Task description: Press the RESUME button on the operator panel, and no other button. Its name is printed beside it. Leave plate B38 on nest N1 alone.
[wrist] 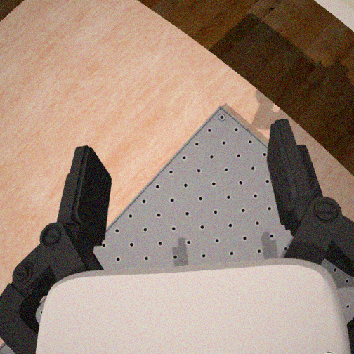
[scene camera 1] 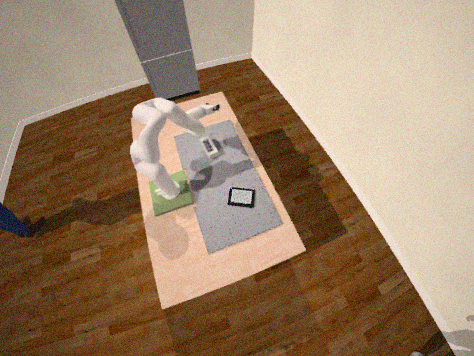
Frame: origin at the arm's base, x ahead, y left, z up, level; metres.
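Where they show: gripper, between the fingertips: (scene camera 1: 213, 105); arm's base, origin of its link: (scene camera 1: 170, 190).
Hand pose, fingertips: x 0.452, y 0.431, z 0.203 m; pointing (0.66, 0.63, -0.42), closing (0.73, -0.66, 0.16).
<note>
Things, the pixels of their top centre, and the offset from my fingertips. Level surfaces: height alone.
- operator panel, centre of its top: (scene camera 1: 208, 144) 0.115 m back, 0.198 m right, 0.161 m down
- light plate B38, centre of its top: (scene camera 1: 241, 195) 0.033 m back, 0.635 m right, 0.191 m down
- black-rimmed nest N1, centre of its top: (scene camera 1: 241, 196) 0.033 m back, 0.635 m right, 0.201 m down
- grey perforated board, height of its surface: 0.217 m down
- pale wooden table, height of its surface: 0.230 m down
The operator panel (scene camera 1: 210, 147) is a small pale box with a dark face on the grey perforated board, under the arm; its buttons and printed names are too small to read, and it does not show in the wrist view. The light plate B38 (scene camera 1: 242, 196) lies in the black-rimmed nest N1 (scene camera 1: 242, 205), towards the near end of the board. My gripper (scene camera 1: 216, 107) (wrist: 181, 150) is open and empty, raised near the far end of the table, beyond the panel. In the wrist view its two black fingers stand wide apart above a corner of the board.
The grey perforated board (scene camera 1: 235, 227) (wrist: 200, 200) lies on the pale wooden table (scene camera 1: 185, 280) (wrist: 100, 90). The white arm (scene camera 1: 146, 145) stands on a green base plate (scene camera 1: 172, 206) beside the board, and its upper links arch over the table. A tall grey cabinet (scene camera 1: 170, 45) stands behind the table.
</note>
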